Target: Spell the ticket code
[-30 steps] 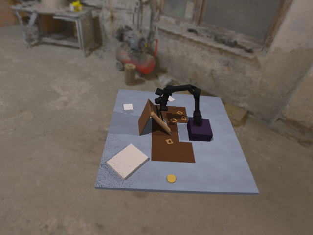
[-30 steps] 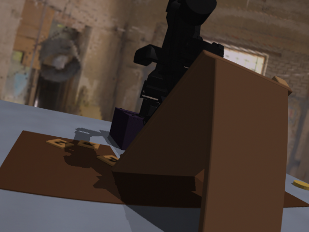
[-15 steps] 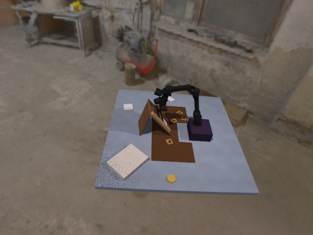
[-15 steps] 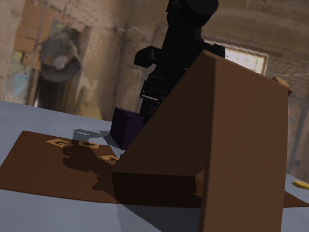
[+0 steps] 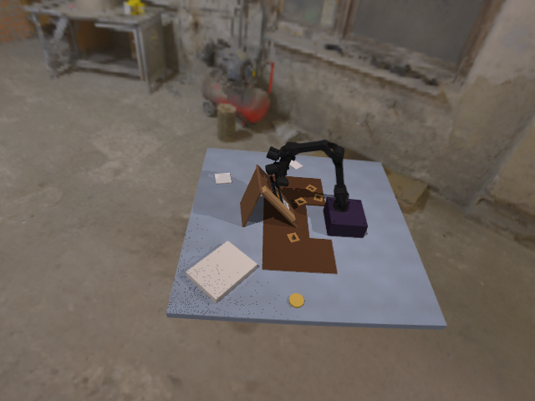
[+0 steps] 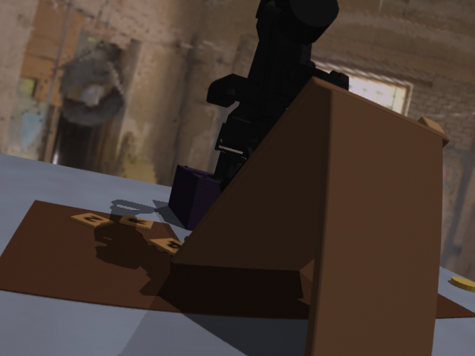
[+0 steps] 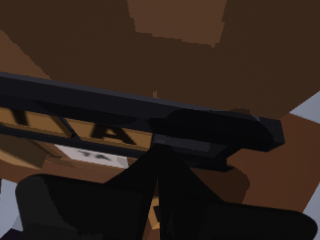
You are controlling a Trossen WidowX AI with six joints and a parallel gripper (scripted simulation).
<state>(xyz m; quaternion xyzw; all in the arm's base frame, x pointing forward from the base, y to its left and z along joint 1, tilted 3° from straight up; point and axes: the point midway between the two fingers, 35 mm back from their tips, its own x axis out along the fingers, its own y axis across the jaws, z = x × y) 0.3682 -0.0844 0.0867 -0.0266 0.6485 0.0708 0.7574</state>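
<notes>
Right now my gripper tip is 6 cm past the white ticket, 6 cm to the right of it and 9 cm above it. Round my gripper tip: yellow disc 11 cm behind, 63 cm to the left, 16 cm below; brown mat 17 cm behind, 9 cm to the left, 17 cm below.
</notes>
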